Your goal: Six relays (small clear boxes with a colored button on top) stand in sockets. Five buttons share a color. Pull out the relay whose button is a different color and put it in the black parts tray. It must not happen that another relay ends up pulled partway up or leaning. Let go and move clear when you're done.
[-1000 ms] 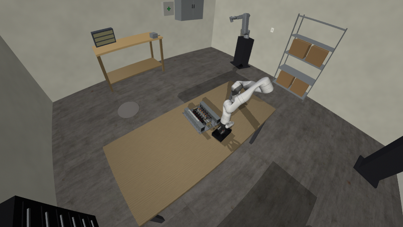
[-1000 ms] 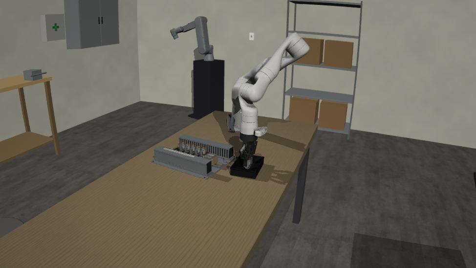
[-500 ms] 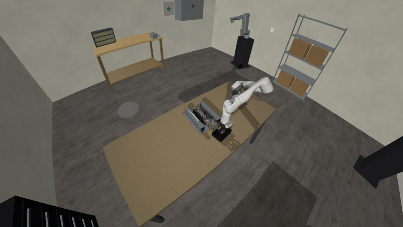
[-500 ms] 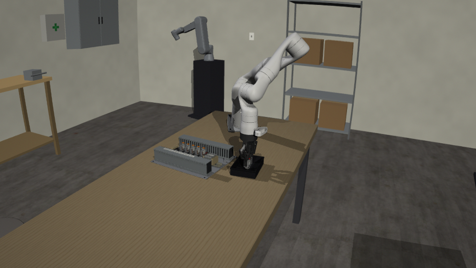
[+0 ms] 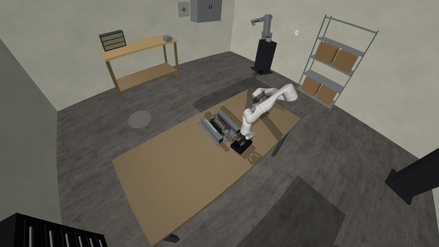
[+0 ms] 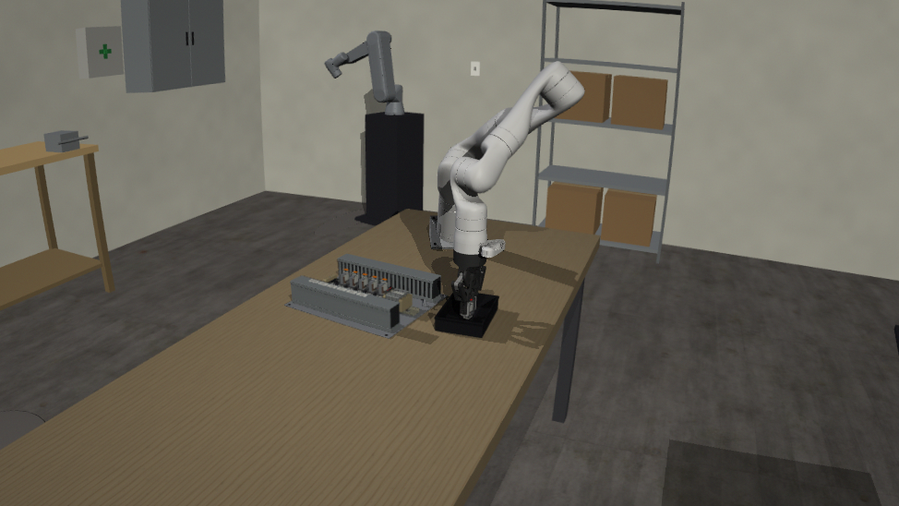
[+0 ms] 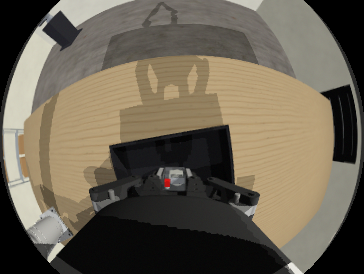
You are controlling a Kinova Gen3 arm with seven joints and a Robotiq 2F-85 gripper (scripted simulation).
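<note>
Now: hand 10 mm above the relay. Also, from my hand: black parts tray (20 mm below).
</note>
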